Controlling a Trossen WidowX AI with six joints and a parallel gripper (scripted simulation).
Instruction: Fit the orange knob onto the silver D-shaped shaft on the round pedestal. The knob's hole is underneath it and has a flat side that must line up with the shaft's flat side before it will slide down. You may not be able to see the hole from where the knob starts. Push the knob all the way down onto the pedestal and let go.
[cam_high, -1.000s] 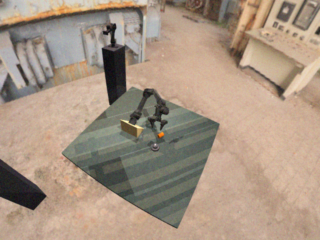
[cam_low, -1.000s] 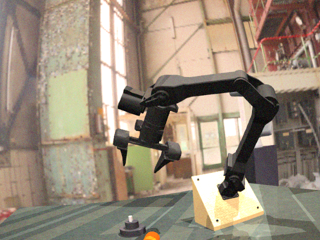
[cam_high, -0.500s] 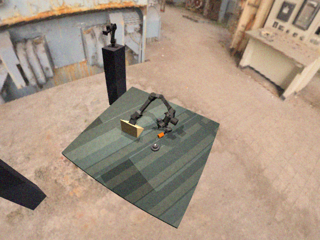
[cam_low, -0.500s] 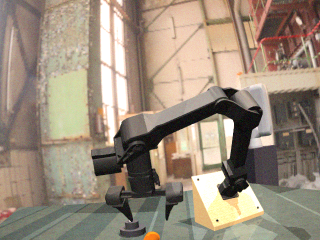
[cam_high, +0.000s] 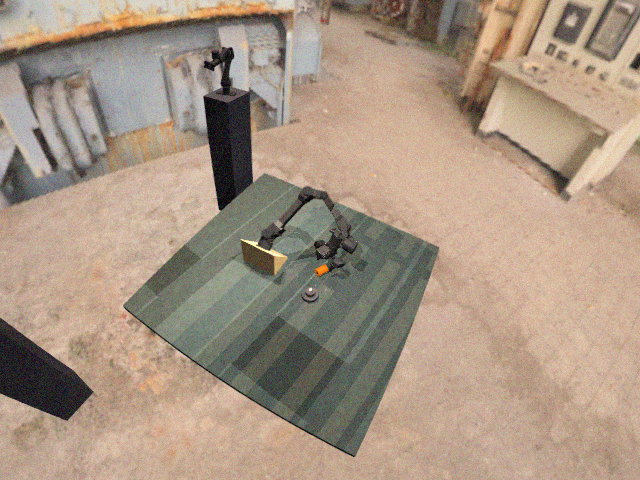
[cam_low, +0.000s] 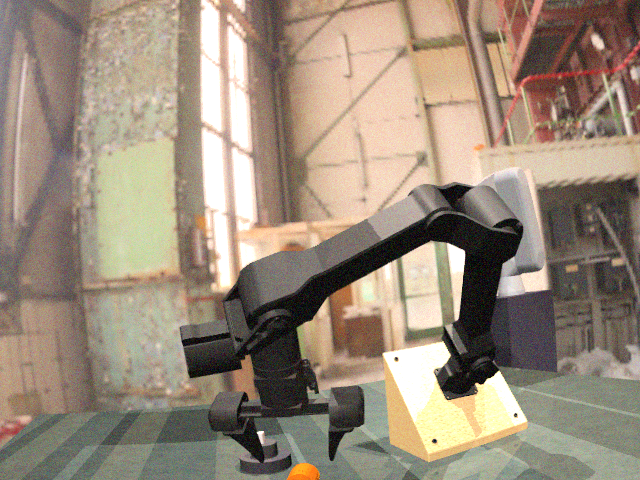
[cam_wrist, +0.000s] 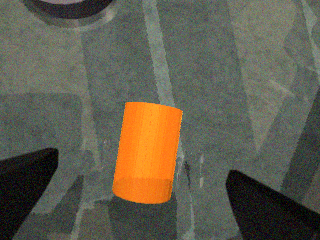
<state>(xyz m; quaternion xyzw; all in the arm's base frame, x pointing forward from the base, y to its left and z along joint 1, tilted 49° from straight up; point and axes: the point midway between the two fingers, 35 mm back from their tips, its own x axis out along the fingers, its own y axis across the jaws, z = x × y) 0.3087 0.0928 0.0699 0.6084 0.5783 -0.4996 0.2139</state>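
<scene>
My gripper tip is now 10 mm to the right of the orange knob and 40 mm above it. From my gripper tip the other things lie so: dark round pedestal 20 mm ahead, 160 mm to the right, 30 mm below.
</scene>
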